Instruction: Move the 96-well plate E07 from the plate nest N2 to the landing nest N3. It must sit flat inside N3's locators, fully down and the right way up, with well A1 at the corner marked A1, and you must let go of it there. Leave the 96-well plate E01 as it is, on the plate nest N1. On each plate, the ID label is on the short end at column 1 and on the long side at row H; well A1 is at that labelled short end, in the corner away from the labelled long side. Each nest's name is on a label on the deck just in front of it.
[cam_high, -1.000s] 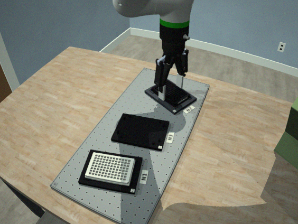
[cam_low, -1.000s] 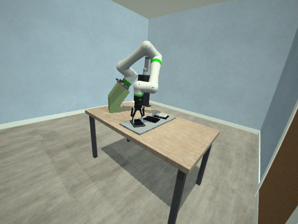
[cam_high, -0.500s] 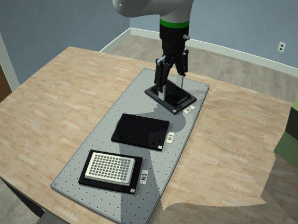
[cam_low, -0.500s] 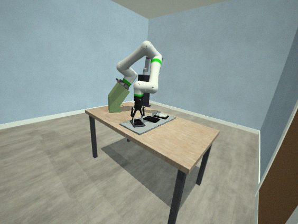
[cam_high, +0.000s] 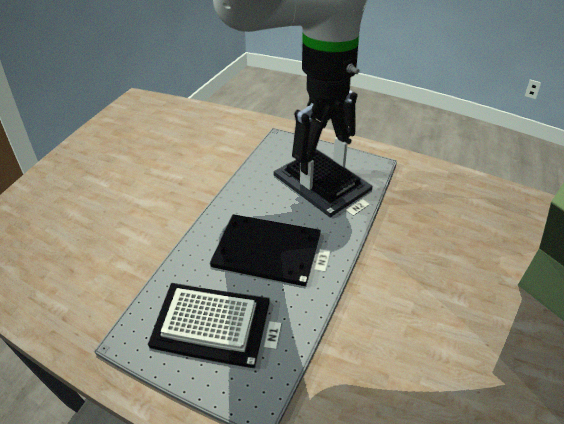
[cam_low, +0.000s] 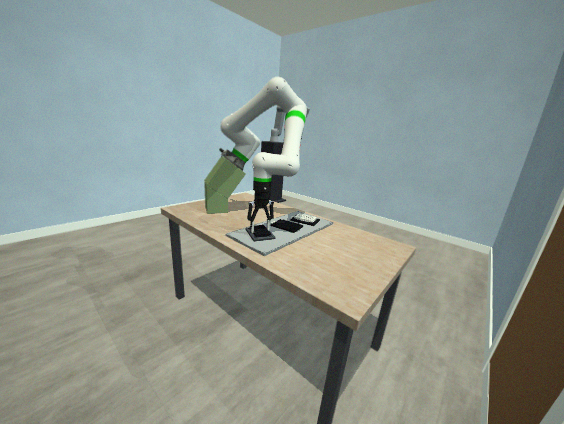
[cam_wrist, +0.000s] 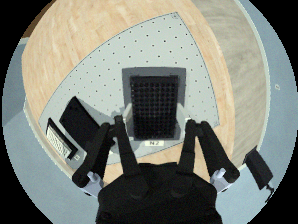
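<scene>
Right now my hand is 40 mm above the plate nest N2. Round my hand: label N3: 190 mm to the left, 80 mm behind, 40 mm below; then black 96-well plate E07: 20 mm below; then label N2: 90 mm behind, 40 mm to the left, 40 mm below.
</scene>
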